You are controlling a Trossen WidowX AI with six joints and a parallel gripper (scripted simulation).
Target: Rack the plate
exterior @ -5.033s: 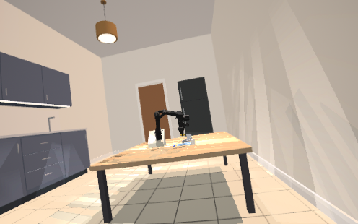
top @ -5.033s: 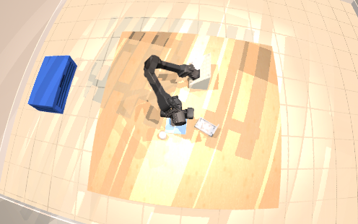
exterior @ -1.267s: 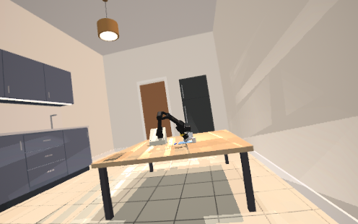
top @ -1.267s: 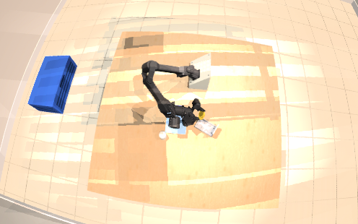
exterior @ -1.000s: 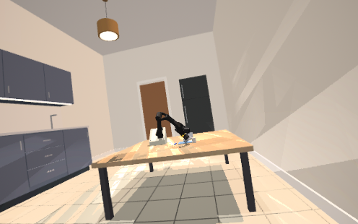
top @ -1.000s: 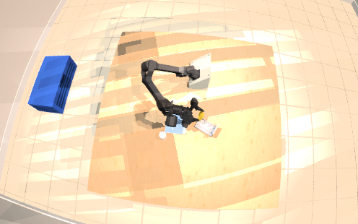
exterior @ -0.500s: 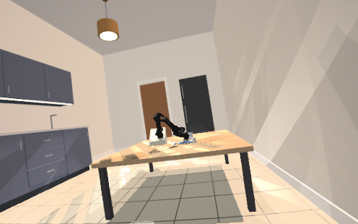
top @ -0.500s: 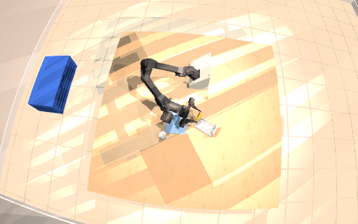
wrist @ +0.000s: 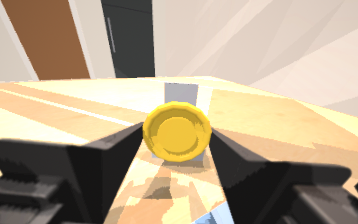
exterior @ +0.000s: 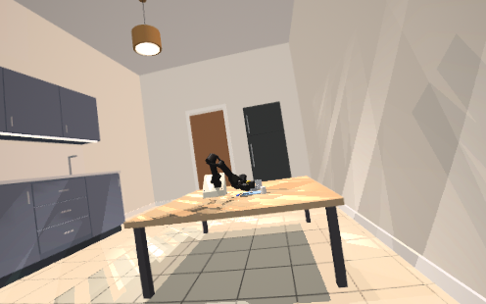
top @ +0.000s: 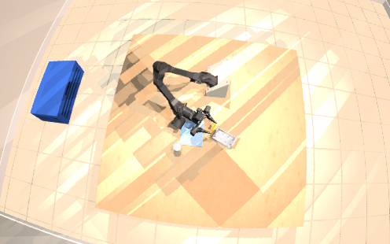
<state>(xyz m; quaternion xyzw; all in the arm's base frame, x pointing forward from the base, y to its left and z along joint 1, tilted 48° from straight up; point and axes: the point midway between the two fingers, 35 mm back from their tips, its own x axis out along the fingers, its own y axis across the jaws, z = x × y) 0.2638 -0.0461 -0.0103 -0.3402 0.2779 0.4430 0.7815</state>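
Right now my gripper tip is 7 cm to the right of the grey dish rack, 4 cm short of it and 4 cm above it. The rest, counted from my gripper tip: yellow plate (1 cm to the right); white cup (20 cm to the right, 11 cm ahead, 4 cm below); blue utensil (14 cm to the right, 10 cm behind, 6 cm below).
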